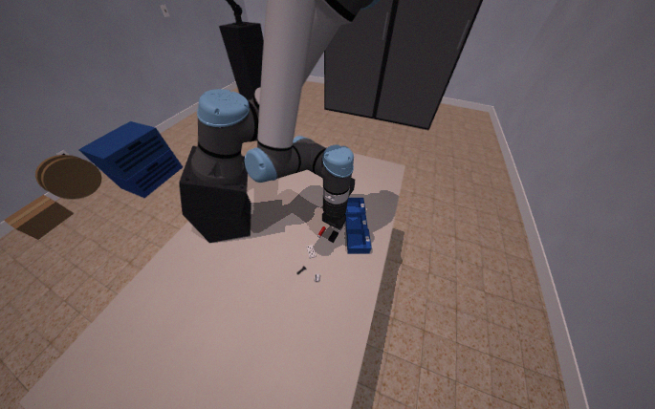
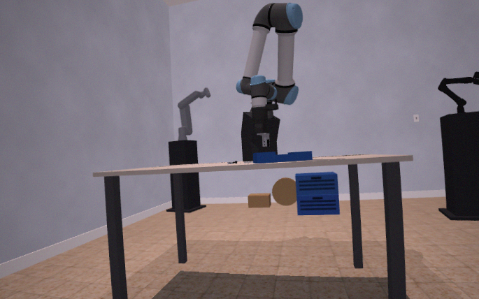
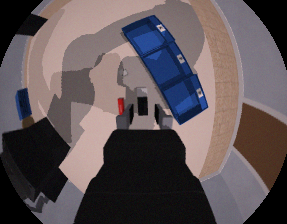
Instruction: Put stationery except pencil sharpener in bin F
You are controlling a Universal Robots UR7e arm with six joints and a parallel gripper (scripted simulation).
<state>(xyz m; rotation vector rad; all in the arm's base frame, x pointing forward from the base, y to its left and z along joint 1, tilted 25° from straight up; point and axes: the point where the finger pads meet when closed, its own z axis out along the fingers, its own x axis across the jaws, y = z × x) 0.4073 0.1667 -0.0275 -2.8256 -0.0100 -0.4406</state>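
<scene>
Right now the black block is 1 cm to the left of my hand and 9 cm below it. Also, from my hand: tiny white piece: 5 cm behind, 7 cm to the left, 8 cm below; then blue bin: 5 cm ahead, 9 cm to the left, 7 cm below; then red item: 5 cm behind, 2 cm to the right, 9 cm below.
</scene>
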